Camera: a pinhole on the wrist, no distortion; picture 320 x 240 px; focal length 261.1 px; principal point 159.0 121.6 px. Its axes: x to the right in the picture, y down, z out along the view. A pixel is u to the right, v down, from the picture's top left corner.
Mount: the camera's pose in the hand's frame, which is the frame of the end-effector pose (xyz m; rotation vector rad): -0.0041 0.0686 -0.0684 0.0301 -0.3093 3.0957
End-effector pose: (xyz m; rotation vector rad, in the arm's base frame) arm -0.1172 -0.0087 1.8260 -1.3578 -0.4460 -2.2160
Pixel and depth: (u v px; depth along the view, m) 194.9 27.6 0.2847
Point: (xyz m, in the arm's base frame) 0.1300 0.0259 1.9005
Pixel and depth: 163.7 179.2 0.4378
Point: 0.0711 0.2619 1.9704
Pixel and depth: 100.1 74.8 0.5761
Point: 0.2349 0.1798 2.1813
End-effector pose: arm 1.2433 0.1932 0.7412 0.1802 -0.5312 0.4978
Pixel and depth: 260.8 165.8 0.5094
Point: 0.9674 -0.1045 0.9889
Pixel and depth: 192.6 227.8 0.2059
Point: 1.1959 0.1006 0.8233
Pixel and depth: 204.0 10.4 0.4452
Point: 0.9299 0.1936 1.0581
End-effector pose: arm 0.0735 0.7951 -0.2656 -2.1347 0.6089 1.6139
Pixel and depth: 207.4 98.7 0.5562
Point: -0.3425 1.0671 -0.2987
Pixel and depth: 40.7 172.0 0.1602
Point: 0.0237 0.8287 -0.3542
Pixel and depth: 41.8 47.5 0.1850
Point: -0.0480 0.7863 -0.3816
